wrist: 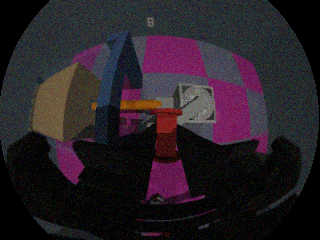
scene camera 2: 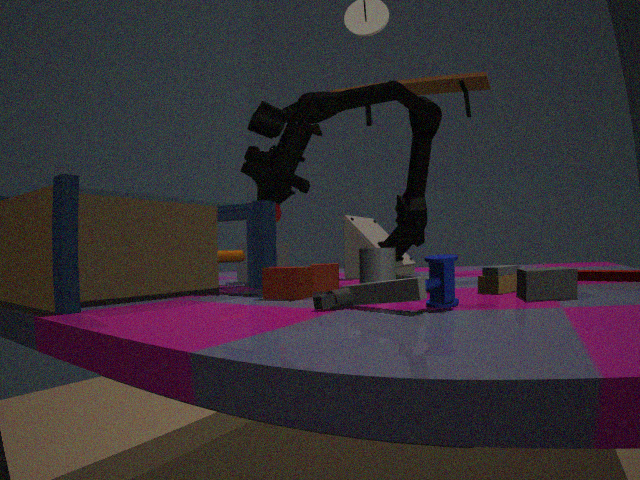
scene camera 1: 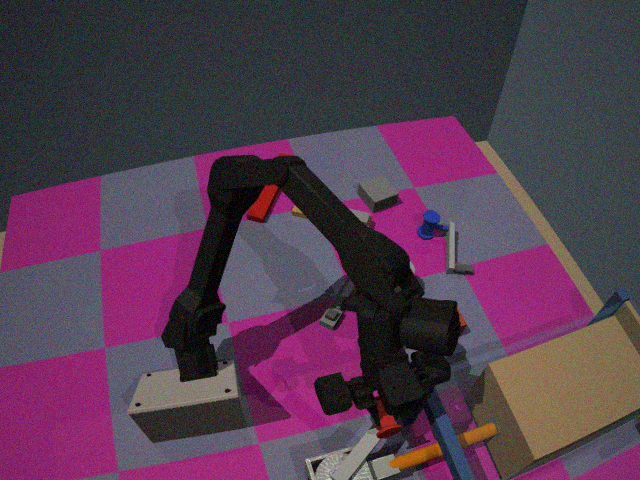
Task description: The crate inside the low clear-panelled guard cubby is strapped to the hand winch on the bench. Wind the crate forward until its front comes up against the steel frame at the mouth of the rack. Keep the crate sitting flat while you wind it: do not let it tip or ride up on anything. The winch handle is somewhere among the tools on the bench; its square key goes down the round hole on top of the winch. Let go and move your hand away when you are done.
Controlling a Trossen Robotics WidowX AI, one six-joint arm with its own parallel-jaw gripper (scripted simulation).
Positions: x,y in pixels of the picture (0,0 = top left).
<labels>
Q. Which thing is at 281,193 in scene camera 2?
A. My gripper.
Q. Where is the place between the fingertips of my gripper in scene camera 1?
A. At 385,421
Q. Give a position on a red knob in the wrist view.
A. At 166,123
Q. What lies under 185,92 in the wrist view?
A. A winch.
</labels>
